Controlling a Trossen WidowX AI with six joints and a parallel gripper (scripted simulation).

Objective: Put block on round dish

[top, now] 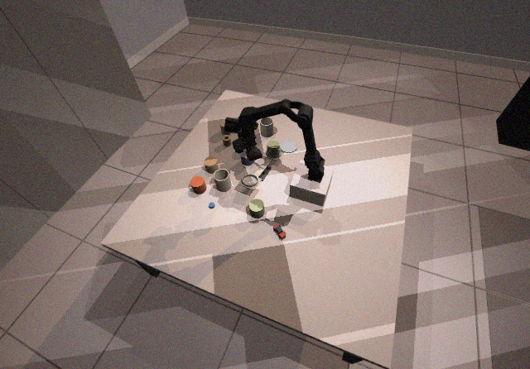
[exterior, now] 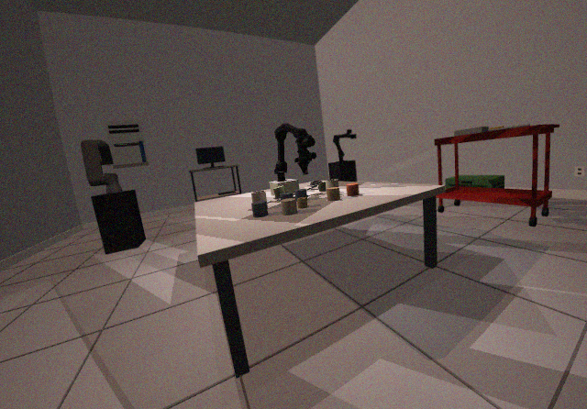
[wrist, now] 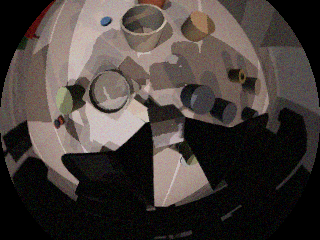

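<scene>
Right now the pale round dish is 90 mm behind my gripper tip, 280 mm to the right of it and 150 mm below it. The rest, counted from my gripper tip: balance: 30 mm behind, 40 mm to the right, 120 mm below; then tan cylinder: 240 mm ahead, 30 mm to the left, 120 mm below; then orange cylinder: 220 mm ahead, 170 mm to the left, 120 mm below.
</scene>
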